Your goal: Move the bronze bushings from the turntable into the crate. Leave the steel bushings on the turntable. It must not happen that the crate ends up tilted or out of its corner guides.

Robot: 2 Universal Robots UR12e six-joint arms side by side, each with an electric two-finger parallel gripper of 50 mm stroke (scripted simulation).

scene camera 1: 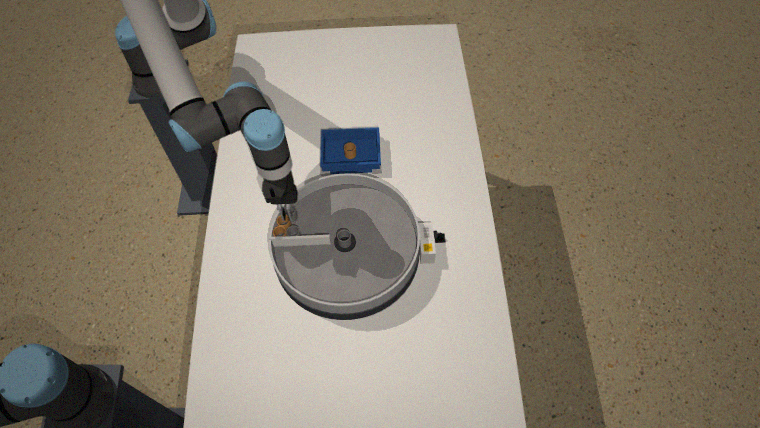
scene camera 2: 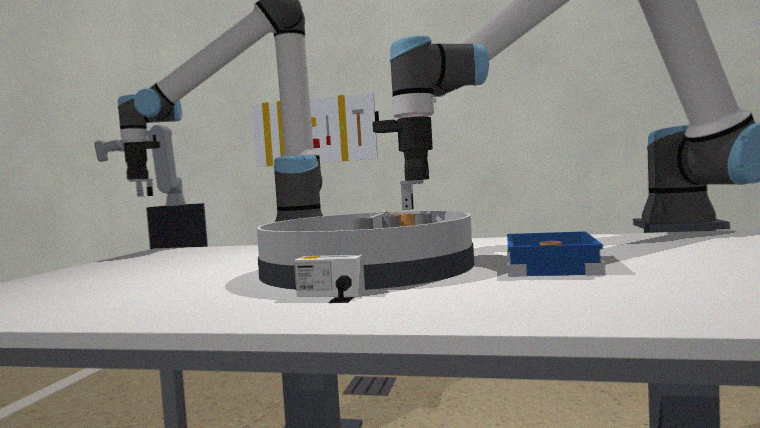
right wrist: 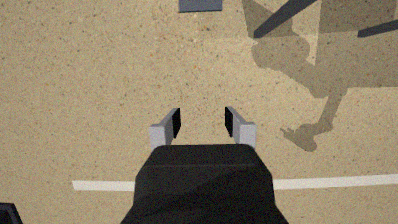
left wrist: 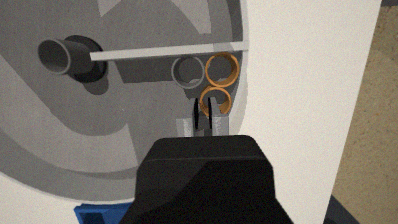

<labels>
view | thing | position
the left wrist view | my left gripper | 203, 107
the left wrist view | steel bushing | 50, 52
</labels>
